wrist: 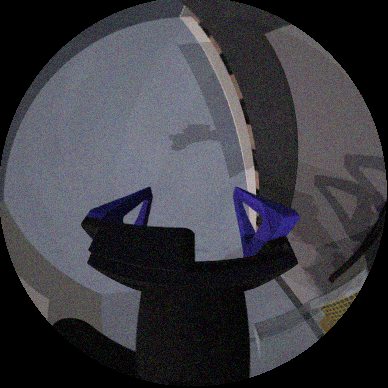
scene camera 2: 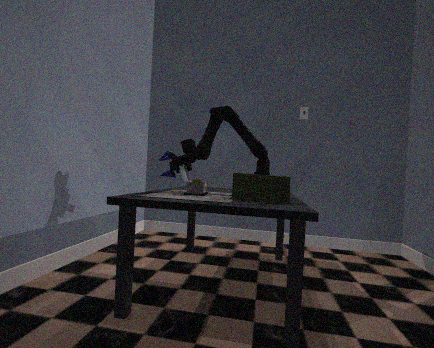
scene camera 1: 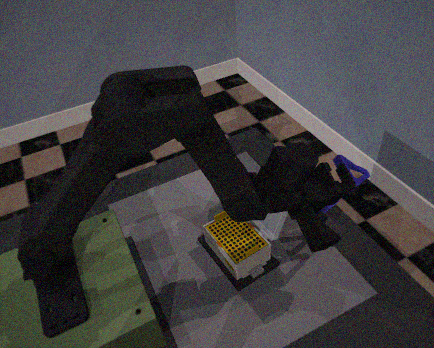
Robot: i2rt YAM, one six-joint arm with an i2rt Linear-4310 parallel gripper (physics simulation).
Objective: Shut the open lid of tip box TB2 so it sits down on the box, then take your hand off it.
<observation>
My gripper [scene camera 1: 352, 186] is open and touches a lid [wrist: 270, 334]. A yellow perforated insert [scene camera 1: 239, 240] rests on a tip box TB2 [scene camera 1: 242, 274].
My gripper is seen too in the wrist view [wrist: 192, 191].
</observation>
